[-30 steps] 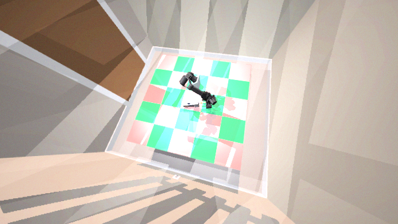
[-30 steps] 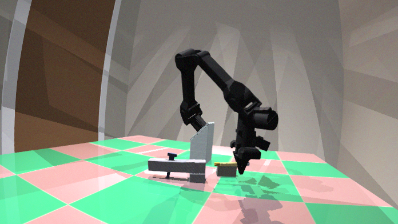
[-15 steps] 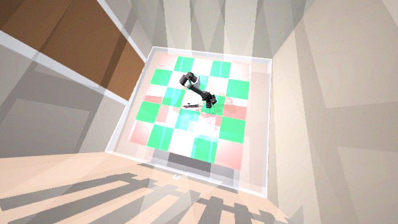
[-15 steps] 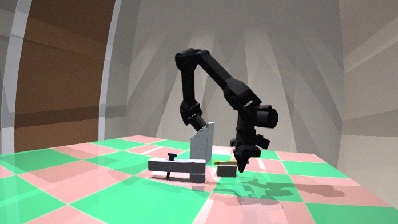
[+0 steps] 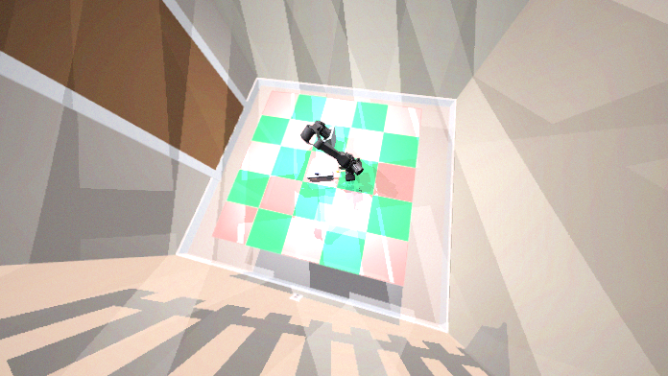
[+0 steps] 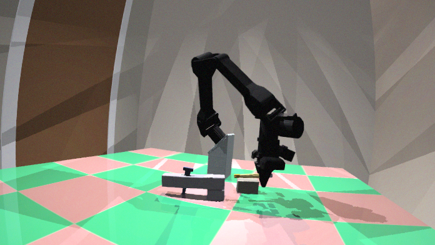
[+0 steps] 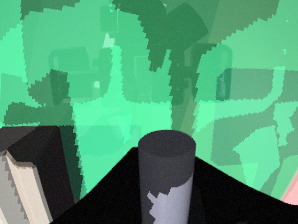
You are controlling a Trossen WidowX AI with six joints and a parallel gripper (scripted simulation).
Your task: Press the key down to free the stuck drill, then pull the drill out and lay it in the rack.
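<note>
The drill lies 40 mm to the right of my gripper tip, 30 mm above it and 10 mm ahead of it. Round my gripper tip: rack (60 mm to the right, 60 mm behind, 20 mm below); then key (220 mm to the right, 70 mm ahead, 10 mm above).
</note>
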